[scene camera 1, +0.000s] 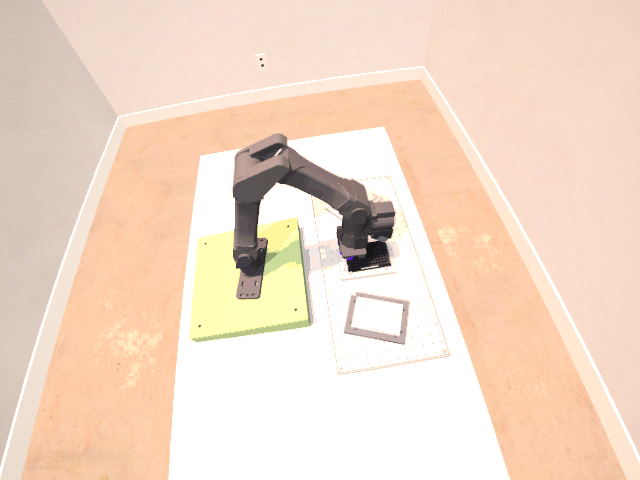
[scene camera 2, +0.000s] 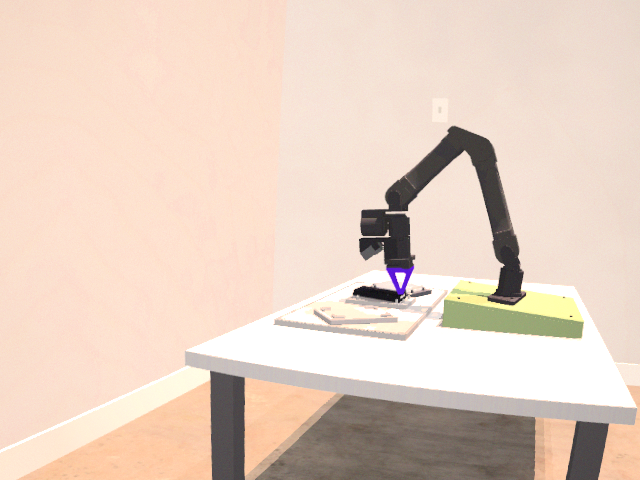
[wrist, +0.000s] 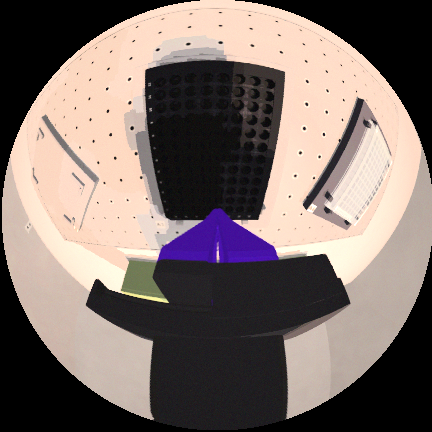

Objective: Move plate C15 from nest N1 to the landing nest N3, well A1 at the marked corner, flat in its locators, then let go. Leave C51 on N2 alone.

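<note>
A black well plate [scene camera 1: 377,256] [scene camera 2: 374,293] [wrist: 200,130] lies on a pale nest [scene camera 1: 368,275] in the middle of the row. A white plate [scene camera 1: 379,316] [wrist: 362,175] lies in a grey nest [scene camera 1: 351,314] [wrist: 345,150], at the right in the wrist view. I cannot read which is C15 or C51. The empty pale nest with corner locators, N3 [scene camera 2: 356,315] [wrist: 65,172], is at the left in the wrist view. My gripper [scene camera 2: 400,292] [wrist: 217,214] is shut and empty, pointing down at the black plate's edge nearest the base. Whether its tips touch the plate is unclear.
A pale perforated board [scene camera 1: 382,356] [wrist: 110,75] carries the nests on the white table [scene camera 1: 310,413] [scene camera 2: 361,361]. The arm stands on a thick green block [scene camera 1: 279,310] [scene camera 2: 511,320] [wrist: 142,280] beside the board. In scene camera 1 the arm covers part of the board's far end.
</note>
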